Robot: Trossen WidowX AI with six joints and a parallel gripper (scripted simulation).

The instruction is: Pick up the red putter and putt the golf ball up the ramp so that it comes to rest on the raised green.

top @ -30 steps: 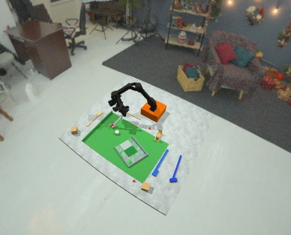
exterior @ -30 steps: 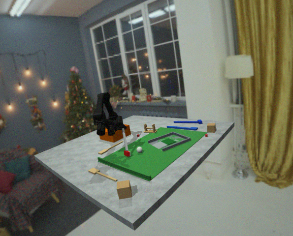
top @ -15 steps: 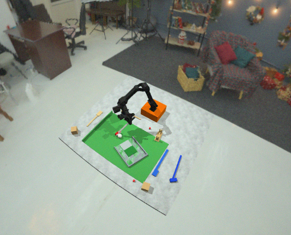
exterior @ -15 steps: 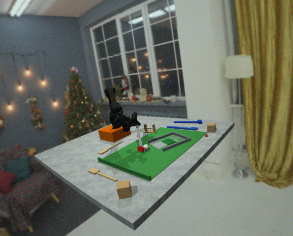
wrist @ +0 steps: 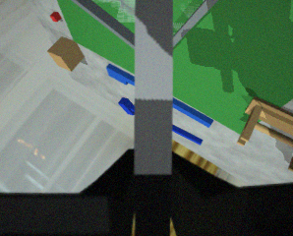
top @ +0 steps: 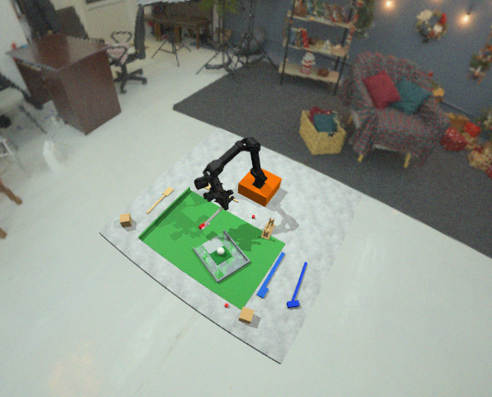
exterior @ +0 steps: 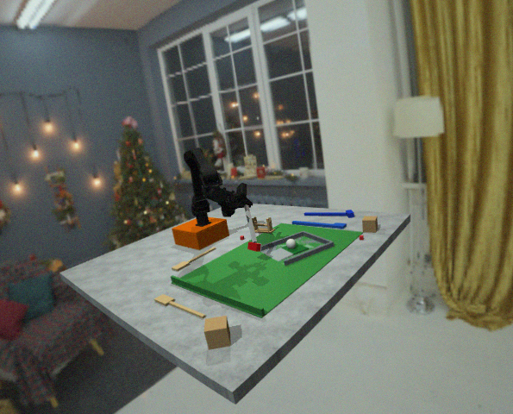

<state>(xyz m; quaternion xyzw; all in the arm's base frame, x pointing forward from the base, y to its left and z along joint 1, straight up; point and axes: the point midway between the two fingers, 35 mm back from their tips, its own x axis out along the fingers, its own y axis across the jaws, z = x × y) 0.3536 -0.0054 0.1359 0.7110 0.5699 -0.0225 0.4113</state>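
The red putter is 50 mm to the right of my gripper tip, 50 mm below it and 30 mm ahead of it. Round my gripper tip: white golf ball: 180 mm below, 140 mm ahead, 60 mm to the left; then wooden rack: 200 mm to the left, 180 mm below, 160 mm behind.
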